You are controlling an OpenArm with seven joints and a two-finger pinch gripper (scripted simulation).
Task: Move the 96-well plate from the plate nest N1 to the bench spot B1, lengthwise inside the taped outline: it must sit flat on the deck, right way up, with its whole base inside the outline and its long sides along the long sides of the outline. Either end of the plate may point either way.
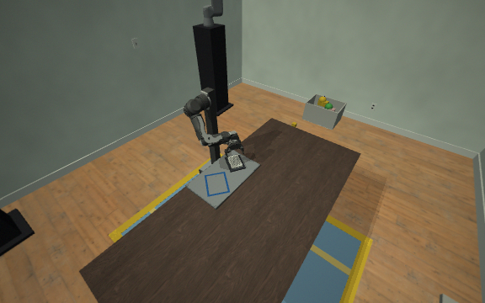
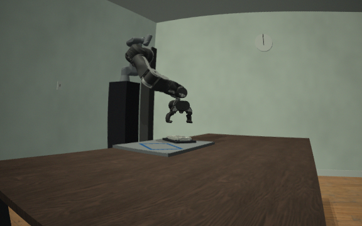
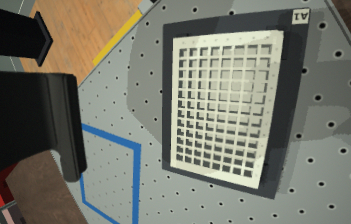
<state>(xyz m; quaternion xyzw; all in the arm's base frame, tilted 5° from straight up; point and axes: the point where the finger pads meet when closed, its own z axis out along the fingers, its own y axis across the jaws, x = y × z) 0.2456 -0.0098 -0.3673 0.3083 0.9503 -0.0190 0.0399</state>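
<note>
Right now my hand is 8 cm above the white 96-well plate. Round my hand: black plate nest 9 cm below.
</note>
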